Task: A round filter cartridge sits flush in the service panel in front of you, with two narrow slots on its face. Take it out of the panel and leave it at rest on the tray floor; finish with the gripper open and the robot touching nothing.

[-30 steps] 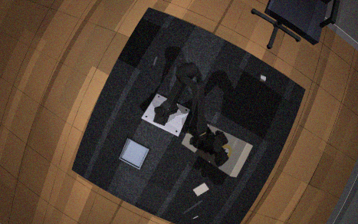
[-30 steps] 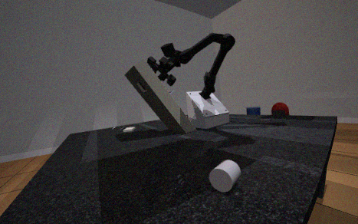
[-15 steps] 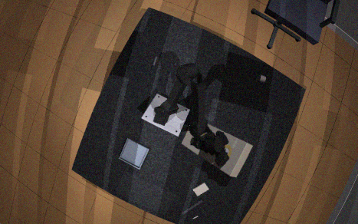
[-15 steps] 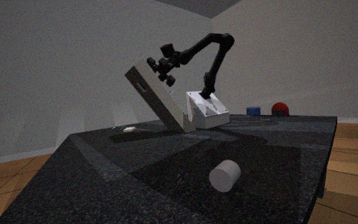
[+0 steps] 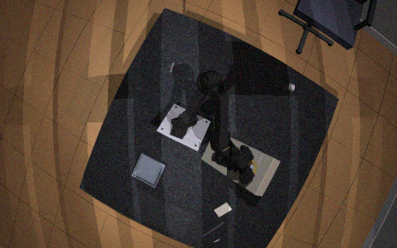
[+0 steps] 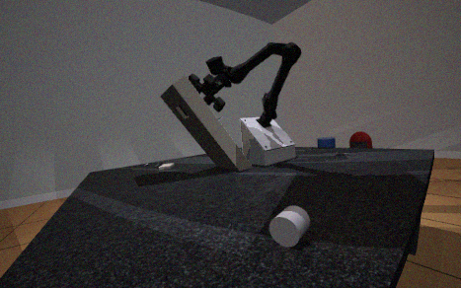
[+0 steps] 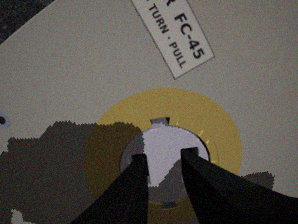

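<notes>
Now: gripper tip 1 cm short of the round filter cartridge and 1 cm above it. From my gripper tip the other things lie so: small pale block 1 cm ahead, 32 cm to the right, 27 cm below; then grey square tray 47 cm behind, 23 cm to the right, 27 cm below.
</notes>
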